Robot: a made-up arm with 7 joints.
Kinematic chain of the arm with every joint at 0, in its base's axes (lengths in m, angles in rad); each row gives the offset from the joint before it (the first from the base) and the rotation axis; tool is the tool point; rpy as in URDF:
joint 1: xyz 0 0 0.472 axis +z
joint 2: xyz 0 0 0 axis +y
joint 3: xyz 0 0 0.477 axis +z
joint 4: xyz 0.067 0 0 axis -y
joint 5: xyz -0.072 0 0.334 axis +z
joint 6: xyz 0 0 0 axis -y
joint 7: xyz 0.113 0 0 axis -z
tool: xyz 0 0 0 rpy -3.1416 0 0
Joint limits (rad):
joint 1: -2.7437..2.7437
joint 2: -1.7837..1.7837
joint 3: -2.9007..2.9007
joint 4: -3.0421..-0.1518
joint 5: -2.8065..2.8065
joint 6: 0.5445..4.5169
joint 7: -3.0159..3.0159
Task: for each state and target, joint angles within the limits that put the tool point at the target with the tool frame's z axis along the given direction. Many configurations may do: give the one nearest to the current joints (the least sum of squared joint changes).
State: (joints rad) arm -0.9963 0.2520 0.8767 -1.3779 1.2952 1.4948 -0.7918
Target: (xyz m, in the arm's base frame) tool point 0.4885 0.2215 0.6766 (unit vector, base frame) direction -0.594 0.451 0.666
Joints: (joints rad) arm -0.6210 0.5304 1.2127 -2.1134 1.5729 1.1820 -0.7918
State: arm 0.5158 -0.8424 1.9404 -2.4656 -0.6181 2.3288 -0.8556
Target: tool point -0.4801 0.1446 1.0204 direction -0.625 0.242 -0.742
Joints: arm 0.6808 -0.0335 2.1344 -1.7732 -0.0138 2.5248 -0.8556
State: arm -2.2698 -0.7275 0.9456 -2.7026 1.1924 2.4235 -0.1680
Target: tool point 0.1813 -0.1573 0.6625 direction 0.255 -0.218 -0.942
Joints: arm -2.1550 -0.8279 1.2352 -2.8228 1.4111 2.2965 -0.1680
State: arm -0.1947 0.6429 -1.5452 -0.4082 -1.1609 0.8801 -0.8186
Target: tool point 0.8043 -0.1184 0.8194 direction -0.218 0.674 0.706
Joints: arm 0.3023 1.3308 -1.9362 -0.9757 -1.9590 1.3136 -0.8186
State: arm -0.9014 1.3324 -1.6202 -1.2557 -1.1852 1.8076 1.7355
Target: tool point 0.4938 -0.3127 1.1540 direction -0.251 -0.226 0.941
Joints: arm -0.2287 0.6411 -1.8535 -0.4807 -1.3803 2.4687 1.7355
